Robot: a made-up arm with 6 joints.
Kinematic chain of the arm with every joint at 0, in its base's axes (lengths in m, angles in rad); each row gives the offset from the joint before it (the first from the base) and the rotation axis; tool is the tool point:
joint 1: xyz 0 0 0.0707 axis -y
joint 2: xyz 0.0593 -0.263 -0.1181 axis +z
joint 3: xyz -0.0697 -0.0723 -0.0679 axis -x
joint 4: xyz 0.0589 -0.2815 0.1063 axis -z
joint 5: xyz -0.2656 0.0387 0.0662 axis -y
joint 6: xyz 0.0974 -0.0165 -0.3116 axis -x
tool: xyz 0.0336 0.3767 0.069
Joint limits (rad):
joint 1: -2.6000..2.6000
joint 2: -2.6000..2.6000
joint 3: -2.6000..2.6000
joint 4: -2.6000..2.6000
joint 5: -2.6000..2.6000
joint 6: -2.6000..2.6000
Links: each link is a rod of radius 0.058 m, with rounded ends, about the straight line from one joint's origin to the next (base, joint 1, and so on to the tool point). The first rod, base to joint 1, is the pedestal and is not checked.
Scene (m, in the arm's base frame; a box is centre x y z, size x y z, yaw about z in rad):
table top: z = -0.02
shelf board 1: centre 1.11 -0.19 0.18 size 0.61 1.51 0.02 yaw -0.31
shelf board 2: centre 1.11 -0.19 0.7 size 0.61 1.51 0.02 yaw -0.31
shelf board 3: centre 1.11 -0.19 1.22 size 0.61 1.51 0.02 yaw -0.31
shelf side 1: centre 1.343 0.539 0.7 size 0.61 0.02 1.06 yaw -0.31
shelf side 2: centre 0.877 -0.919 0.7 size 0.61 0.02 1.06 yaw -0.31
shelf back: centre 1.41 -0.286 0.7 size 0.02 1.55 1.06 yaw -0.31
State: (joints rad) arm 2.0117 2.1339 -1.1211 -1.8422 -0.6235 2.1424
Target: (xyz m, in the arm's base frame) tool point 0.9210 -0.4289 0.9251
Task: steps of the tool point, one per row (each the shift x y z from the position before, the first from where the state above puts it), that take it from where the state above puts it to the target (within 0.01 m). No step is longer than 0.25 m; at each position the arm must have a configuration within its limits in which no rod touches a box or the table.
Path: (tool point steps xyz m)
1: -0.1724 0.0792 0.0070
2: -0.1917 0.0374 -0.0071
3: 0.0163 -0.0855 0.1814
4: -0.0494 -0.1280 0.1625
5: -0.1097 -0.1542 0.1127
6: 0.1428 -0.0443 0.0285
7: 0.1431 -0.0460 -0.0003
8: 0.1374 -0.0453 -0.0282

